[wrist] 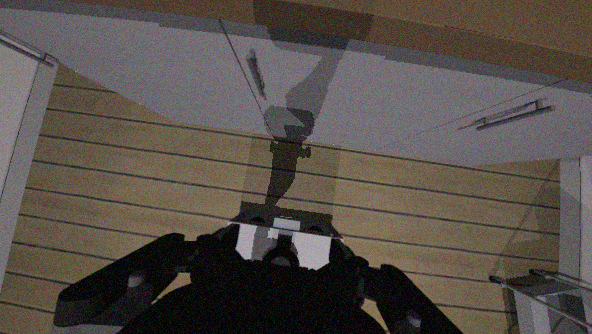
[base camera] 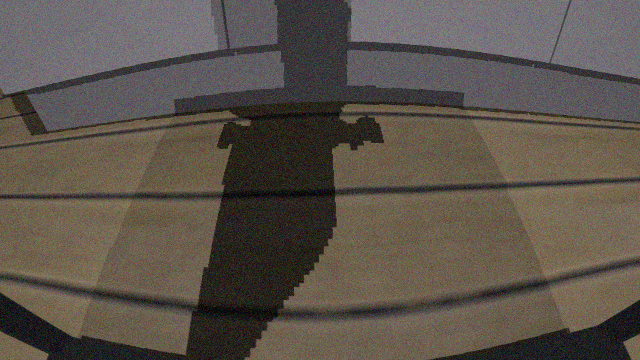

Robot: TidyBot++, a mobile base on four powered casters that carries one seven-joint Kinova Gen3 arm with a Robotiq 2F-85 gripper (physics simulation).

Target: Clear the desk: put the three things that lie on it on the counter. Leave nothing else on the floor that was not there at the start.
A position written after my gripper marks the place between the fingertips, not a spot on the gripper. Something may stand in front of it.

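My gripper (wrist: 284, 241) is what I see first, and I also see a grey cabinet (base camera: 77, 70). The same grey cabinet shows in the wrist view (wrist: 471, 90) too.
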